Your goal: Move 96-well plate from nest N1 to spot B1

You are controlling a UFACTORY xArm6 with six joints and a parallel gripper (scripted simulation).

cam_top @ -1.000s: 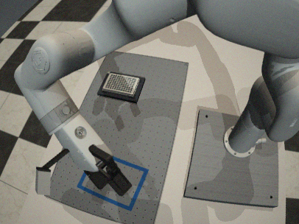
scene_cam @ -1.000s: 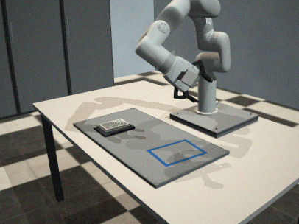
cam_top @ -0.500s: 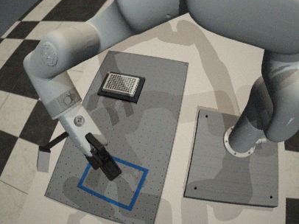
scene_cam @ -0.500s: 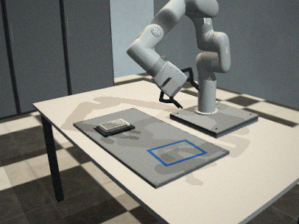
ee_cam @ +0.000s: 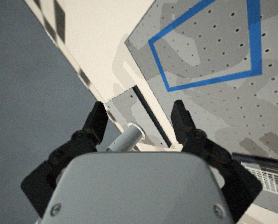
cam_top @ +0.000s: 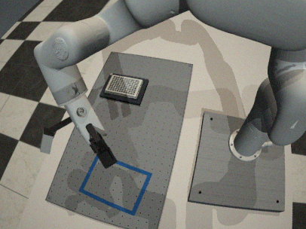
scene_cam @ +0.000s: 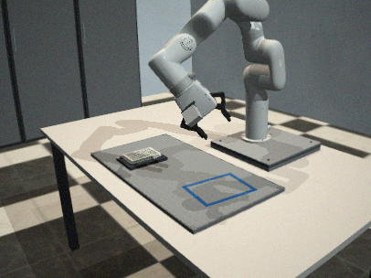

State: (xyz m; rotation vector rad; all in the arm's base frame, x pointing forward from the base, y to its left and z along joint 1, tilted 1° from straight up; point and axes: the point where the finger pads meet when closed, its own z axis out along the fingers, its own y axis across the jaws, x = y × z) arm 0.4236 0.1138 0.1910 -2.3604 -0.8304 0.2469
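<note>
The white 96-well plate is 10 mm ahead of my hand, 350 mm to the right of it and 180 mm below it. Also, from my hand: black plate nest N1: 10 mm ahead, 350 mm to the right, 200 mm below.
</note>
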